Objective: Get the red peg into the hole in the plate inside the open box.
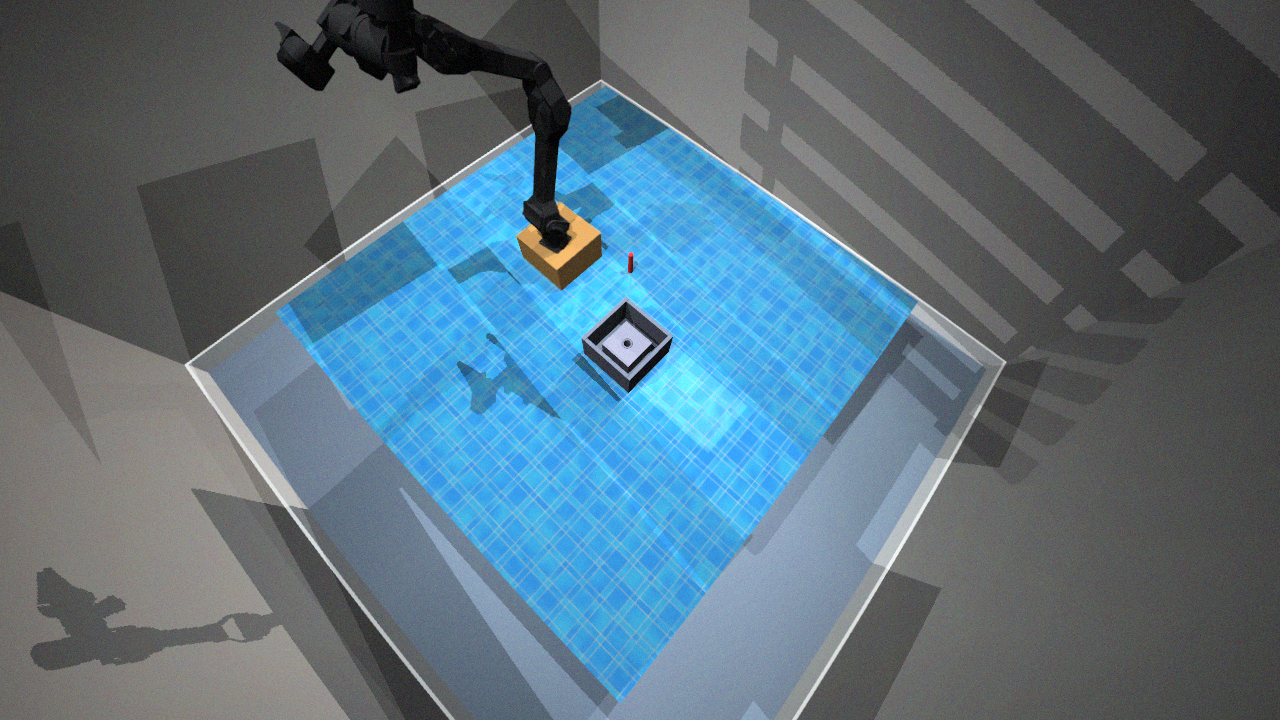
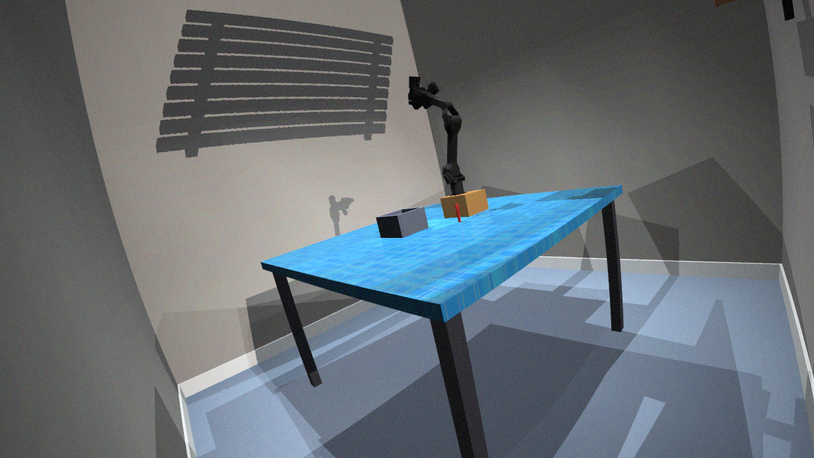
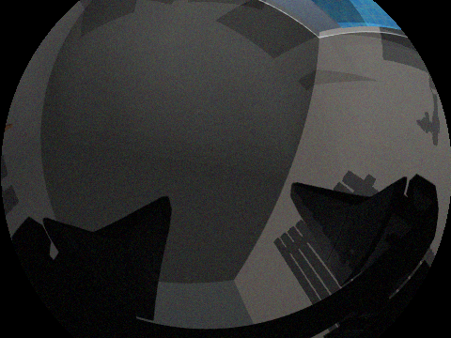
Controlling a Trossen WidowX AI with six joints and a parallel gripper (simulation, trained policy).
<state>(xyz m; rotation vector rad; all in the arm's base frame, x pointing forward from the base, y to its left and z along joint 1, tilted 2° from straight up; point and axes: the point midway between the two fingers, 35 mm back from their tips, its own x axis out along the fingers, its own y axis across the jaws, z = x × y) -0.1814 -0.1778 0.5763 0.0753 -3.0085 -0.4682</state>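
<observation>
Now: gripper tip 42 cm short of the red peg, 28 cm to the right of it and 63 cm above it. The rest, counted from my gripper tip: grey plate 56 cm ahead, 7 cm to the left, 62 cm below; then dark box 56 cm ahead, 7 cm to the left, 64 cm below.
</observation>
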